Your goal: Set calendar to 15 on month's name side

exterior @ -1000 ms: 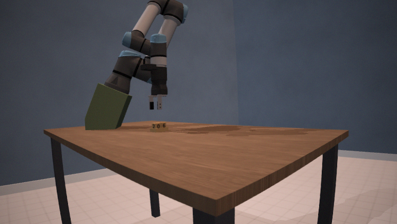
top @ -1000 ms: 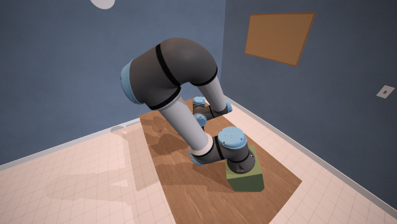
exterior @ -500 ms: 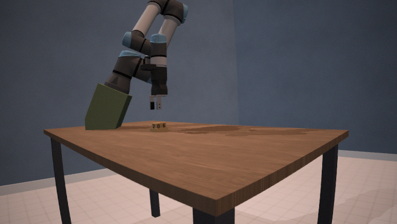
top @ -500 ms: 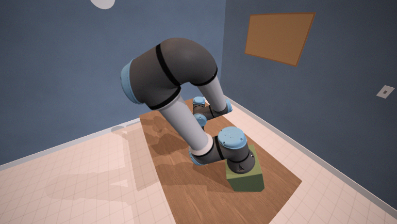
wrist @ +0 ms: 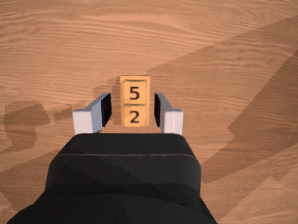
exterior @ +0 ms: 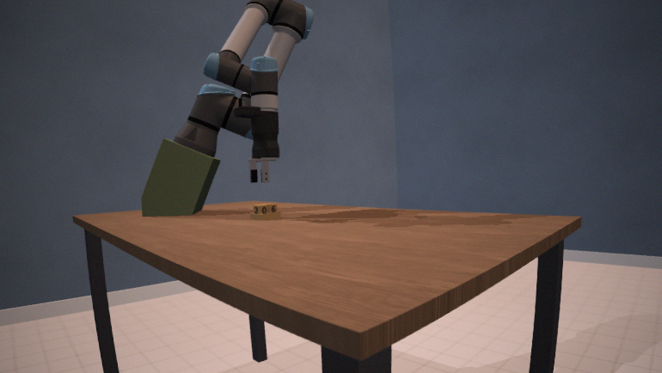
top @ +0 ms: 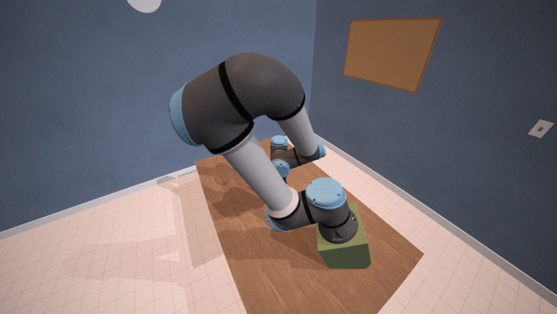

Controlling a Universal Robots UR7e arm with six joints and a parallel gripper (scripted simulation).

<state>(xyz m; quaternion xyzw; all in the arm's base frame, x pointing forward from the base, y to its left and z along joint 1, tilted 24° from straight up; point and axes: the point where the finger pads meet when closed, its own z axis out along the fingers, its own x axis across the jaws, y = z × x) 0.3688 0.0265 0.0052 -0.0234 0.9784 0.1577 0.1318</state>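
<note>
Now: hand 90 mm above the wooden cube. Round my hand: wooden tray (110 mm below, 20 mm to the left).
</note>
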